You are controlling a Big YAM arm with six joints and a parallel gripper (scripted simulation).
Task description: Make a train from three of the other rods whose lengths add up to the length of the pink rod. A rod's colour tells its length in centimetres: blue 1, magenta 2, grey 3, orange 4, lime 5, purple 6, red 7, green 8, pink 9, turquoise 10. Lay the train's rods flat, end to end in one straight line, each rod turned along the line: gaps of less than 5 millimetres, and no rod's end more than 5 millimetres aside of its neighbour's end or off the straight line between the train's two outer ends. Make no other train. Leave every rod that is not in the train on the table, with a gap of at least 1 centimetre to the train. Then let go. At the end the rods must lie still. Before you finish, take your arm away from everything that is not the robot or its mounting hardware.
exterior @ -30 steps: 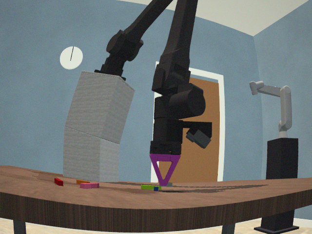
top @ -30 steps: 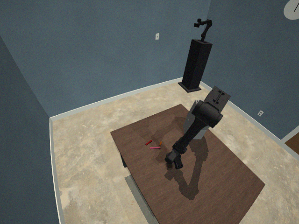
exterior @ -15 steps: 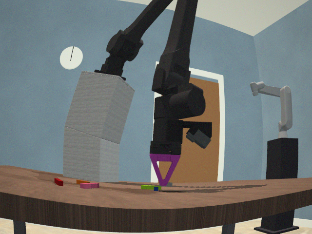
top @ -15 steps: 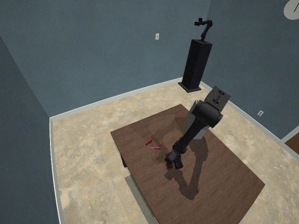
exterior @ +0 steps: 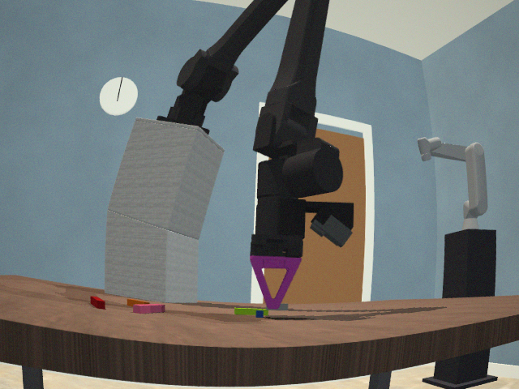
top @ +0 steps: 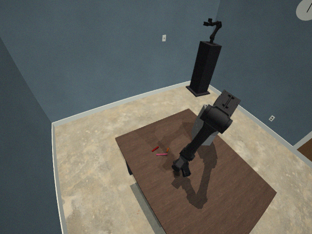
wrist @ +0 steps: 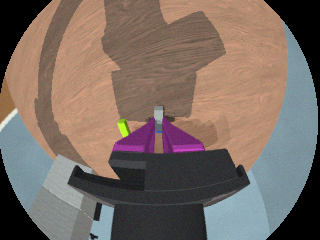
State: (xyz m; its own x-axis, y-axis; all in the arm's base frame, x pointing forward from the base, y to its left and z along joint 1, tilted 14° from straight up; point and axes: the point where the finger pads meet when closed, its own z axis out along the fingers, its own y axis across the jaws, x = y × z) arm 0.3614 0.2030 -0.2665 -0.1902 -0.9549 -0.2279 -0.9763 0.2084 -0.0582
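The grey rod lies 1 cm to the left of my hand and 1 cm below it. Also, from my hand: lime rod (6 cm behind, 2 cm to the right, 2 cm below); blue rod (2 cm to the right, 2 cm below); pink rod (17 cm to the right, 6 cm ahead, 2 cm below).
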